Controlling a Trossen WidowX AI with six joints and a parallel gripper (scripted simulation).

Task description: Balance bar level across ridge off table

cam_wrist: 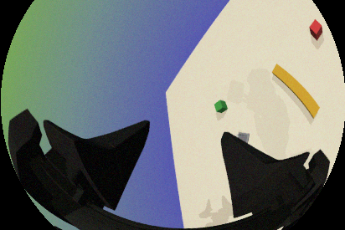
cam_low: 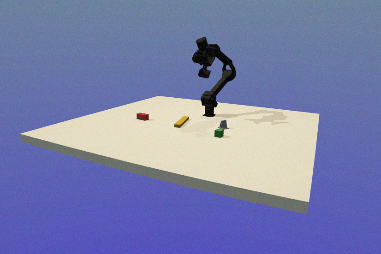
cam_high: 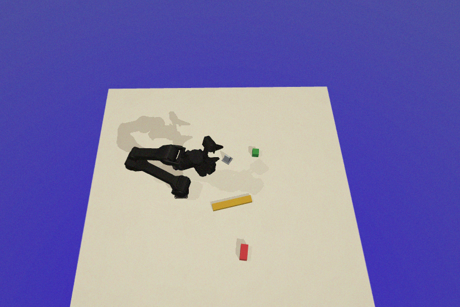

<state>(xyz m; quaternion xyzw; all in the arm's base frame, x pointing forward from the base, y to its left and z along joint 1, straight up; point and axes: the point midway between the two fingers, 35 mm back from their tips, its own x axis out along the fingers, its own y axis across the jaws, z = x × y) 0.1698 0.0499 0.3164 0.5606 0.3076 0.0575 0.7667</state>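
The yellow bar is 290 mm below my gripper tip, 130 mm to the right of it and 50 mm ahead of it. The rest, counted from my gripper tip: red block (360 mm to the right, 290 mm below, 100 mm ahead); green cube (290 mm below, 190 mm ahead, 140 mm to the left).
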